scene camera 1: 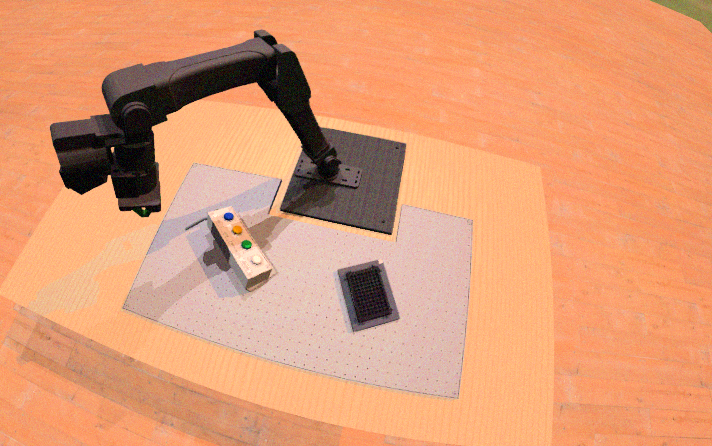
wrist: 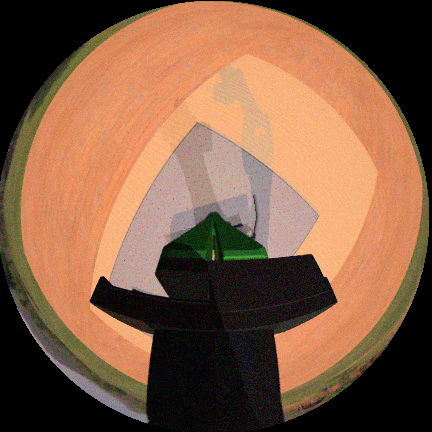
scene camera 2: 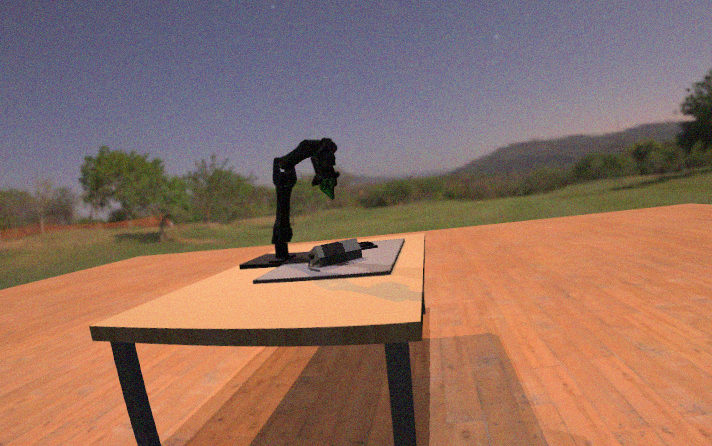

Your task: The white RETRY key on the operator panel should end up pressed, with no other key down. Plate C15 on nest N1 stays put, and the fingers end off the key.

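Frame: origin at the arm's base, x ahead, y left, z up, level; centimetres.
Seen in the pictures: gripper, fingertip midpoint: (scene camera 1: 144,216) (wrist: 213,217) (scene camera 2: 333,199); arm's base at its link origin: (scene camera 1: 328,173) (scene camera 2: 282,259).
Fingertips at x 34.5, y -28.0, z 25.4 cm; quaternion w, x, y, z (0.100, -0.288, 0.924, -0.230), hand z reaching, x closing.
Pixels of each thing's top centre, then the offset from my fingertips to it. "pt": a spot on its surface instead. Level surfaces: height alone.
- operator panel at its top centre: (scene camera 1: 231,239) (scene camera 2: 333,241) dx -4.6, dy +11.3, dz -17.4 cm
- green key at its top centre: (scene camera 1: 245,243) dx -4.8, dy +14.6, dz -18.3 cm
- orange key at its top centre: (scene camera 1: 235,229) dx -7.9, dy +10.7, dz -18.3 cm
- blue key at its top centre: (scene camera 1: 227,215) dx -11.0, dy +6.8, dz -18.3 cm
- Dark plate C15 at its top centre: (scene camera 1: 369,292) dx -1.2, dy +47.1, dz -23.2 cm
- grey nest N1 at a spot on its surface: (scene camera 1: 359,325) pt dx +6.9, dy +46.5, dz -24.6 cm
- perforated board at its surface level: dz -25.8 cm
- wooden table at its surface level: dz -27.1 cm
- thin dark cable at a spot on its surface: (wrist: 255,210) (scene camera 1: 198,222) pt dx -9.2, dy -5.3, dz -25.2 cm
The operator panel (scene camera 1: 258,279) (scene camera 2: 336,252) is a long pale box on the perforated board. Its white key (scene camera 1: 255,259) is at the near end in scene camera 1, followed by the green key (scene camera 1: 246,244), orange key (scene camera 1: 237,229) and blue key (scene camera 1: 228,215). Whether any key is down is too small to tell. Dark plate C15 (scene camera 1: 369,294) sits on grey nest N1 (scene camera 1: 359,325). My gripper (scene camera 1: 141,211) (scene camera 2: 332,197) (wrist: 213,217) is shut with its green fingertips together, empty, high above the panel and apart from it. The fingers hide most of the panel in the wrist view.
The perforated board (scene camera 1: 315,336) (wrist: 150,210) lies on the wooden table (scene camera 1: 504,315) (scene camera 2: 236,309). The arm stands on a dark base plate (scene camera 1: 378,183). A thin dark cable (scene camera 1: 195,224) (wrist: 255,210) runs from the panel's blue-key end.
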